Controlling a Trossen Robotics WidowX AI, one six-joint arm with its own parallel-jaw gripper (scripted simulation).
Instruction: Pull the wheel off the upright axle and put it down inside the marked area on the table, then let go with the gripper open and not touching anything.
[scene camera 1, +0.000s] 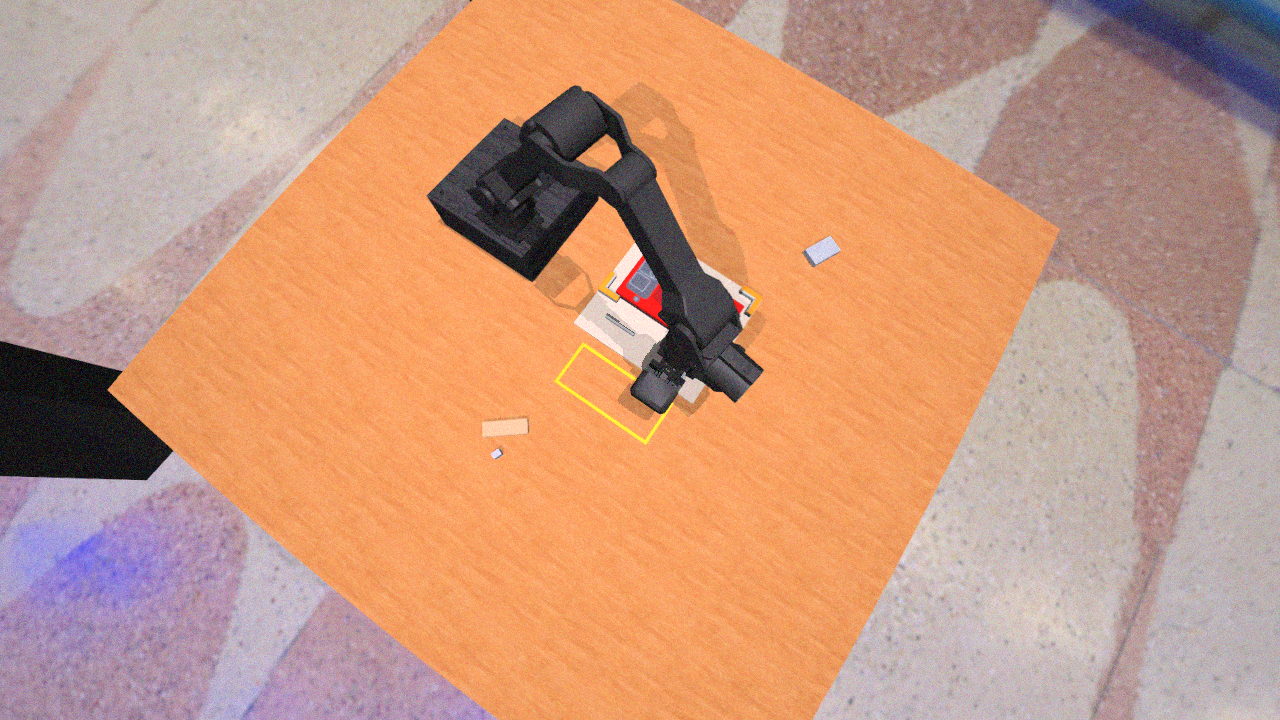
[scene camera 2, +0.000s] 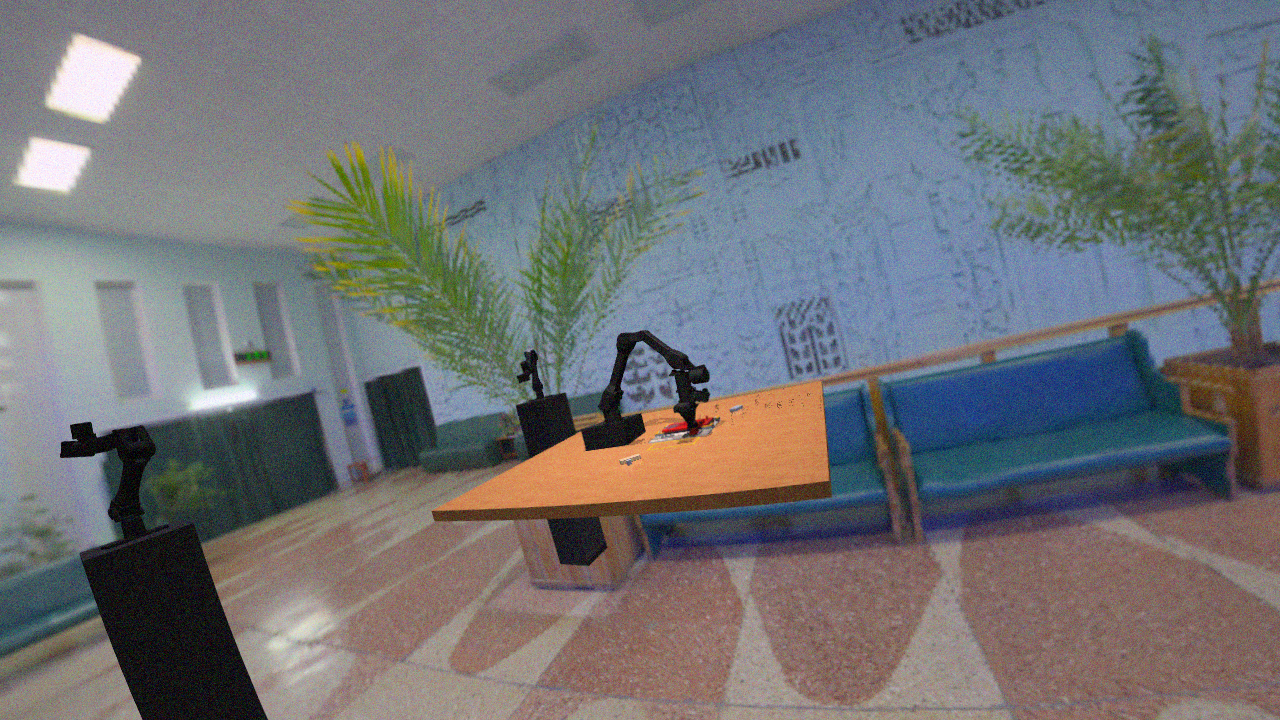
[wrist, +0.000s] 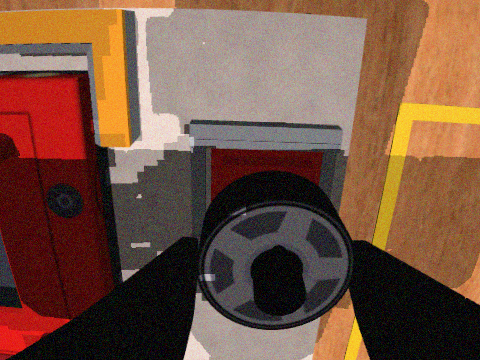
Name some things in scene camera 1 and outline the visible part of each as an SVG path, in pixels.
My gripper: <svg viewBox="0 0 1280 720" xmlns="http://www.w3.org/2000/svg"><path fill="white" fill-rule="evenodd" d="M668 333L660 343L660 348L657 351L657 354L663 357L661 361L658 362L652 359L630 388L633 397L659 415L666 413L686 380L680 375L682 371L686 372L686 376L690 379L696 378L702 381L714 392L722 392L700 372L701 370L691 360L680 359L670 351L667 344Z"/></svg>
A tan block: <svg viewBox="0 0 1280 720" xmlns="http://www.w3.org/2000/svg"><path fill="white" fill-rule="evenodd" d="M529 420L482 421L482 437L528 435Z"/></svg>
